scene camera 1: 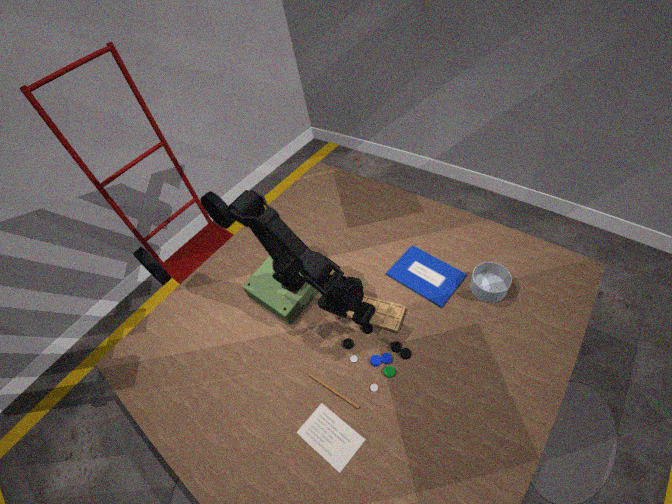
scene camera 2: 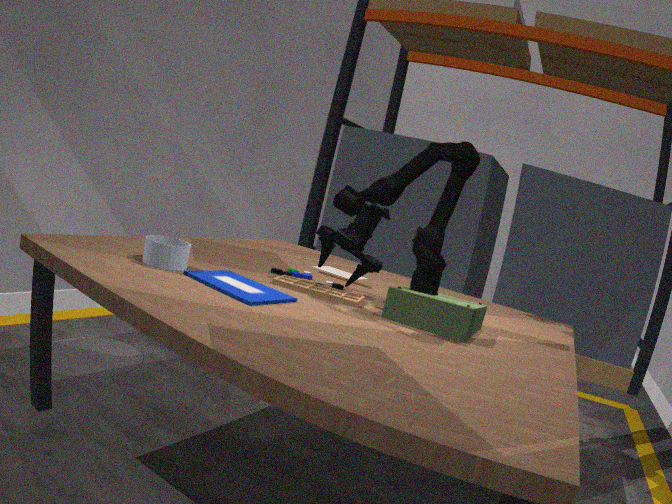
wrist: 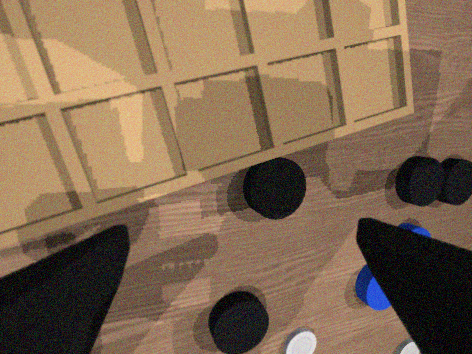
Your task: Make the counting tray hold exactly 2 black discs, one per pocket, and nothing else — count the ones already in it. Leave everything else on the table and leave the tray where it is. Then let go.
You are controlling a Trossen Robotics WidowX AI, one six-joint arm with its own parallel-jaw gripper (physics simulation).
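Observation:
The tan counting tray (scene camera 1: 398,320) (scene camera 2: 347,297) (wrist: 407,75) lies flat; the pockets showing in the wrist view are empty, and part of it is cut off there. One black disc (wrist: 274,188) lies on the table against or very near the tray's edge. Another black disc (scene camera 1: 347,343) (wrist: 238,322) lies farther out. Two more black discs, one (scene camera 1: 396,346) (wrist: 419,181) and one (scene camera 1: 405,353) (wrist: 456,181), lie side by side. My gripper (scene camera 2: 334,275) (wrist: 245,232) is open and empty, above the table beside the tray. In scene camera 1 the arm hides part of the tray.
Two blue discs (scene camera 1: 376,360) (wrist: 377,290), a green disc (scene camera 1: 389,371) and two white discs (scene camera 1: 353,358) (wrist: 301,343) lie nearby. Also there: a stick (scene camera 1: 333,391), a paper (scene camera 1: 332,436), a blue folder (scene camera 1: 398,272) (scene camera 2: 271,297) and a grey bowl (scene camera 1: 491,282) (scene camera 2: 166,253).

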